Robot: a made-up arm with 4 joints.
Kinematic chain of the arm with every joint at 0, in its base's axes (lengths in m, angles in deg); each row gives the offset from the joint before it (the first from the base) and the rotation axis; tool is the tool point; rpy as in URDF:
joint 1: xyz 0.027 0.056 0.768 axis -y
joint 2: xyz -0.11 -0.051 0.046 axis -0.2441 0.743 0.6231
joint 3: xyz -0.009 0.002 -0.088 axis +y
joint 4: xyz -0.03 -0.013 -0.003 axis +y
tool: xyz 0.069 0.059 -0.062 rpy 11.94 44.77 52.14
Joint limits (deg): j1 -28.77..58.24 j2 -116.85..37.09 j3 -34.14..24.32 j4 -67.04..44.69
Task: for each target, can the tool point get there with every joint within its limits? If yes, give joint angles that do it. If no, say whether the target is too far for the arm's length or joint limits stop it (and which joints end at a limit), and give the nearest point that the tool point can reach.
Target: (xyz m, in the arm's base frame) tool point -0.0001 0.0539 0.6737
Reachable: yes | joints 12.67 -13.32 15.22 -16.80
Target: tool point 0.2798 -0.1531 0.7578
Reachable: no: joint limits stop it (at a limit: joint 1, joint 2, joint 4) | nearest point 0.1185 -0.0682 0.7989 | short by 0.187 m
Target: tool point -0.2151 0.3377 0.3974
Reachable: no: too far | nearest point -0.0911 0.0534 0.5872 | short by 0.364 m
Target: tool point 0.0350 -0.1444 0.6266
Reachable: no: joint limits stop it (at a limit: joint 1, joint 2, joint 3) | nearest point 0.0132 0.0141 0.5561 | short by 0.175 m
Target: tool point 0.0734 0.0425 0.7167
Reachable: yes | joints 26.05 -44.83 -9.73 17.89
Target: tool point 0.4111 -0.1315 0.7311
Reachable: no: too far | nearest point 0.1212 -0.0553 0.7889 | short by 0.305 m
